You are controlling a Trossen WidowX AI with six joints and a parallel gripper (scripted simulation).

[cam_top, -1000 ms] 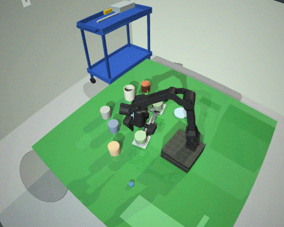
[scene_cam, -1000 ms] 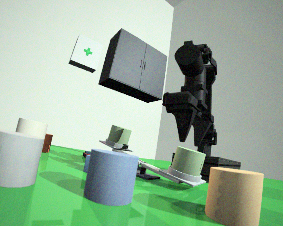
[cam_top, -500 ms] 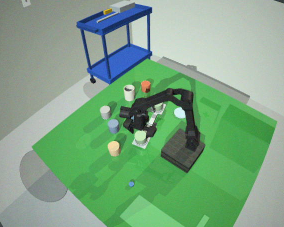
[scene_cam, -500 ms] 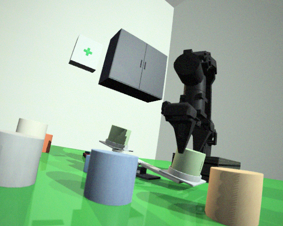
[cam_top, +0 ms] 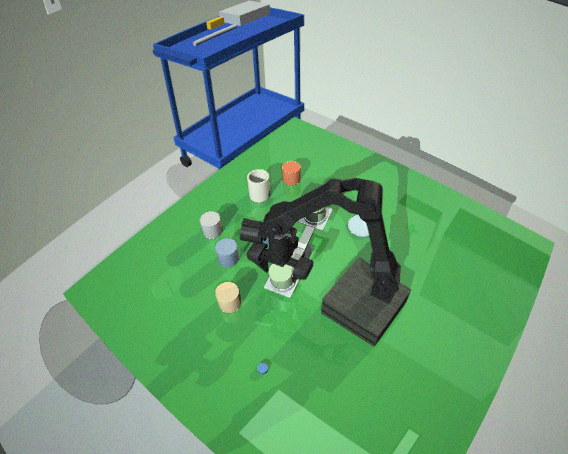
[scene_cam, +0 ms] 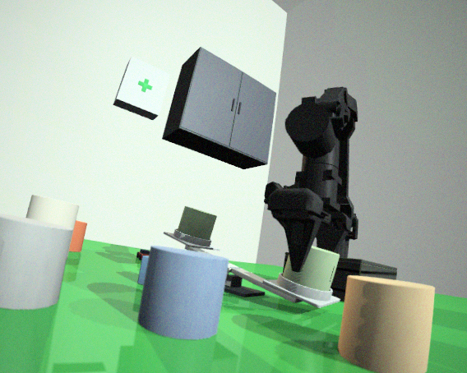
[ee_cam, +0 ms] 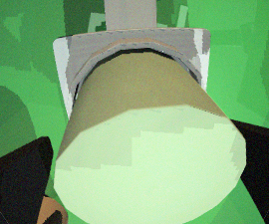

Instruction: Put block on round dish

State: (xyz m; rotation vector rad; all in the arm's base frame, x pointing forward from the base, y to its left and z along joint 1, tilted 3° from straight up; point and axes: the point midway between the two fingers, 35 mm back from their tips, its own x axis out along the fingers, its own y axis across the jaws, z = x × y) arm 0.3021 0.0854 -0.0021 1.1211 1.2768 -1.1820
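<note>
Right now my gripper tip is 10 mm short of the balance, 140 mm to the left of it and 20 mm above it. From my gripper tip the other things lie so: tan cup 100 mm ahead, 120 mm to the left, 20 mm below; blue cup 190 mm ahead, 10 mm to the right, 20 mm below; block 10 mm below.
</note>
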